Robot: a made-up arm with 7 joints.
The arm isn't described. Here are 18 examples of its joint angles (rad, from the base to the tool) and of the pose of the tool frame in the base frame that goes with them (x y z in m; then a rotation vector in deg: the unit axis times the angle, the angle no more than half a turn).
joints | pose
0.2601 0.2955 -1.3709 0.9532 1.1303 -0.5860 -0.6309 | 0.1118 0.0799 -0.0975 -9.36 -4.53 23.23
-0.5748 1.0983 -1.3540 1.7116 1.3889 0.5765 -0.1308 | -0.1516 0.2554 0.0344 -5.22 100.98 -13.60
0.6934 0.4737 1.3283 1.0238 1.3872 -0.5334 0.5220 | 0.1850 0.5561 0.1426 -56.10 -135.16 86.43
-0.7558 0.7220 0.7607 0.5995 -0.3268 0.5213 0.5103 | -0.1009 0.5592 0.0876 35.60 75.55 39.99
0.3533 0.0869 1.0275 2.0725 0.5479 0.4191 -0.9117 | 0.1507 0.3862 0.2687 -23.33 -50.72 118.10
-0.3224 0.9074 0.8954 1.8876 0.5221 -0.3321 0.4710 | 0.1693 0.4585 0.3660 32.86 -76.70 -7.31
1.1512 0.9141 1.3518 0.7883 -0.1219 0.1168 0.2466 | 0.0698 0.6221 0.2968 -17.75 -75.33 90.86
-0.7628 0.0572 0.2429 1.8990 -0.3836 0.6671 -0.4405 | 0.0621 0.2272 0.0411 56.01 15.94 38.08
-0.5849 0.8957 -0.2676 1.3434 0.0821 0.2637 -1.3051 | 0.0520 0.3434 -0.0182 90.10 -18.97 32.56
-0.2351 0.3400 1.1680 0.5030 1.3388 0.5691 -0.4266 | -0.0618 0.4236 -0.0634 -59.18 33.21 127.17
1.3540 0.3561 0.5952 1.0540 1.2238 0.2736 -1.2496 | 0.3143 0.4112 0.4434 -85.39 -13.80 87.49
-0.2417 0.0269 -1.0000 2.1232 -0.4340 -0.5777 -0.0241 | 0.0798 -0.0407 0.1876 -40.95 -84.07 -30.00
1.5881 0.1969 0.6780 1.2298 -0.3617 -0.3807 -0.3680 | 0.2766 0.3865 0.5070 -14.07 -119.85 86.39
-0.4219 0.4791 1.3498 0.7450 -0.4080 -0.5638 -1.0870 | -0.0752 0.5265 0.0313 96.00 -29.72 105.71
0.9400 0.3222 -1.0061 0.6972 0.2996 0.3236 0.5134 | 0.4100 0.1879 0.1121 20.46 0.13 -31.83
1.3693 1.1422 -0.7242 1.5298 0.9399 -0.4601 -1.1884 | 0.2837 0.3088 0.4381 -21.58 -101.59 69.26
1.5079 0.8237 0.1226 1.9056 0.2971 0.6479 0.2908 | 0.0717 0.3304 0.5619 19.41 -103.46 16.39
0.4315 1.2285 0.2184 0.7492 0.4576 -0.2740 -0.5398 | 0.1732 0.5789 0.3051 46.86 -61.97 81.25
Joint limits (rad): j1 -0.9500..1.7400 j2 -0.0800..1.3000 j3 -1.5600..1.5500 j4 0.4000..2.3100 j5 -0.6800..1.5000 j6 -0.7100..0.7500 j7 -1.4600..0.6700
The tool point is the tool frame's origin. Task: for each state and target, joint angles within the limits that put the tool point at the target. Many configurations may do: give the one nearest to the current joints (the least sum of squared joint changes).
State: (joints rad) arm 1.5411 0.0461 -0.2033 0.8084 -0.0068 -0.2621 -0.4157
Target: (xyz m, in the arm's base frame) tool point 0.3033 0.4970 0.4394
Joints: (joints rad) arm 1.7029 0.7241 0.0862 0.4000 0.1417 -0.4516 0.0853
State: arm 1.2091 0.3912 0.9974 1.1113 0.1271 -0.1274 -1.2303
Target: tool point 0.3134 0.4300 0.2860
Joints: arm 0.9963 0.1726 1.0067 1.2273 0.1382 -0.1116 -1.1751
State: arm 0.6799 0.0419 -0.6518 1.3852 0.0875 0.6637 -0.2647
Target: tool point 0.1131 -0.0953 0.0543
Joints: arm 0.1505 -0.0738 -1.1556 1.3481 0.0717 0.6626 -0.3284
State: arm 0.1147 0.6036 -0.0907 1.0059 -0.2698 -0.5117 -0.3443
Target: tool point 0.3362 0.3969 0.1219
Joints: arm 0.6997 0.5449 -0.0037 0.6146 -0.2399 -0.6335 -0.3116
